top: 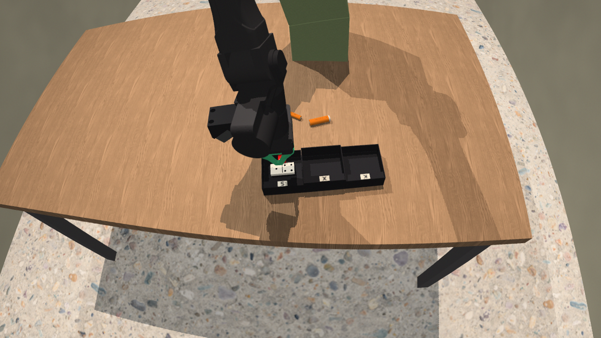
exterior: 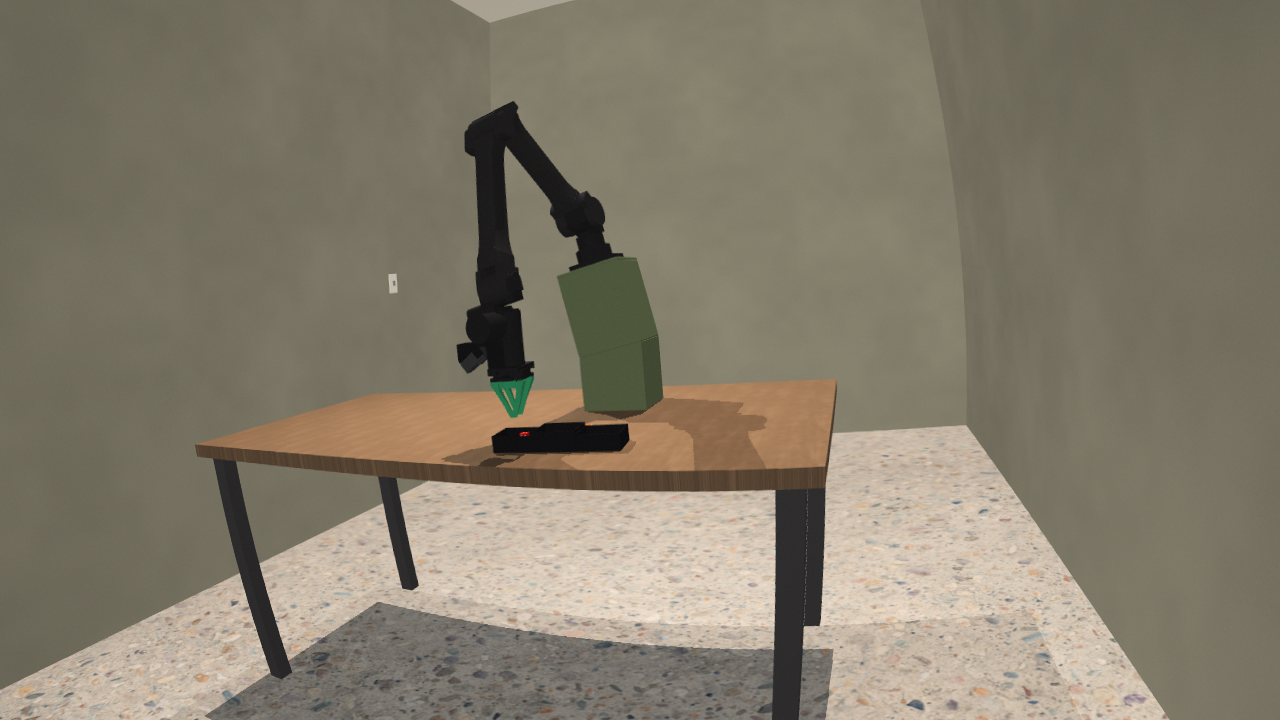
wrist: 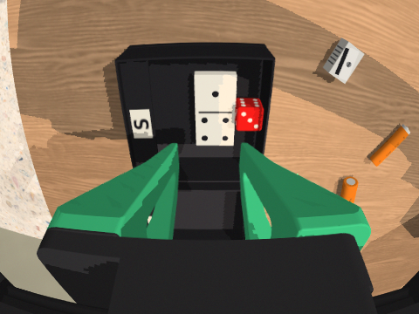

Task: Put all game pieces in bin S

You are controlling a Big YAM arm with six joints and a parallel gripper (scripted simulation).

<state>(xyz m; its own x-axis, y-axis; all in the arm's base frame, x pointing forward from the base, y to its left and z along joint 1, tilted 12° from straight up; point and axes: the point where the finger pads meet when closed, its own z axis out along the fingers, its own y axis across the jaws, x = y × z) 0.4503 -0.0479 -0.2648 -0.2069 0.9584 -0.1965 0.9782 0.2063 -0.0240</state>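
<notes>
My hand is 6 cm above the white domino. From my hand the other things lie so: red die 6 cm below, 2 cm behind; black bin marked S 9 cm to the left, 5 cm below, 1 cm behind; grey-white sharpener 8 cm behind, 6 cm below, 5 cm to the right.
</notes>
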